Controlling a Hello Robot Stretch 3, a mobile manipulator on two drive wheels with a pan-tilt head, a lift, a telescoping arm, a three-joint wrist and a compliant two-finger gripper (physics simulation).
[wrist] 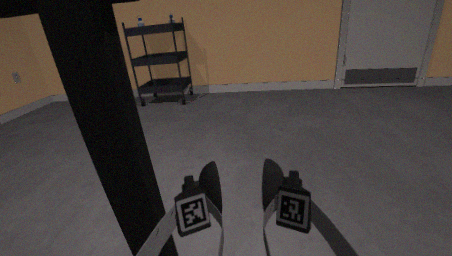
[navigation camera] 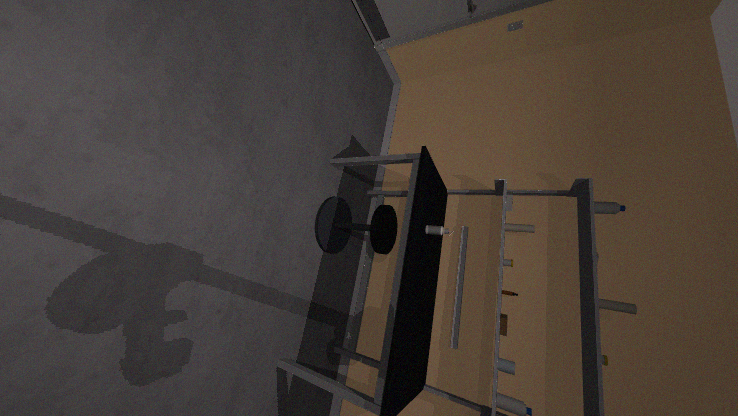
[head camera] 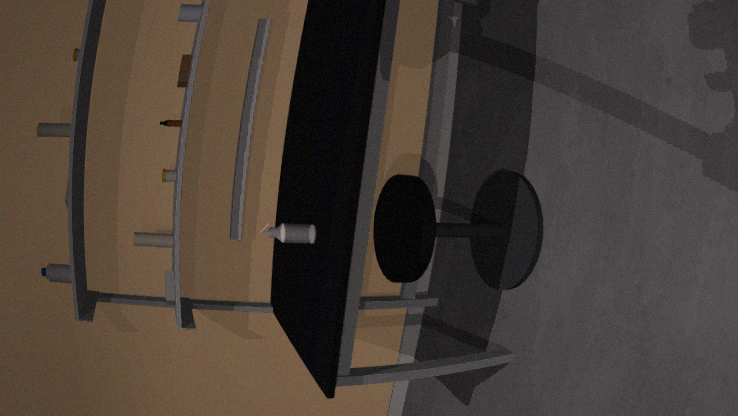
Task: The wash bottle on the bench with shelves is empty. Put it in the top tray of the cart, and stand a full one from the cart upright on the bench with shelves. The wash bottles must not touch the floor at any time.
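Frame: origin at the robot's base, x left, y up, z ahead, level; millimetres.
Where they show: gripper, fingertip midpoint: (wrist: 241,178).
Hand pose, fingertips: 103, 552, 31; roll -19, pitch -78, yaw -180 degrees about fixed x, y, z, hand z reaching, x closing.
Observation:
After its pixels a point has its place, as x, y, z.
The head and navigation views are turned sideways. A whitish wash bottle (head camera: 298,233) @[-69, 820, 1678] (navigation camera: 434,230) @[-69, 824, 1679] with a thin spout stands upright on the black top of the bench with shelves (head camera: 325,155) (navigation camera: 413,289), near one end. The dark three-tier cart (wrist: 160,59) @[2053, 440, -241] stands by the wall across the room in the wrist view. Two small bottles with blue on top, one on the left (wrist: 140,22) @[2227, 768, -378] and one on the right (wrist: 171,18) @[2001, 764, -86], stand in its top tray. My gripper (wrist: 241,178) @[103, 552, 31] is open and empty, above the floor and far from the cart.
A black round stool (head camera: 404,227) (navigation camera: 383,229) stands at the bench's front edge, near the wash bottle. Shelves above the bench hold several bottles, cylinders and a brown box (head camera: 184,70) @[-645, 1241, 1868] (navigation camera: 503,324). A dark mast (wrist: 95,115) @[116, 619, -69] crosses the wrist view's left. A door (wrist: 385,40) @[1785, 456, 1841] is at right.

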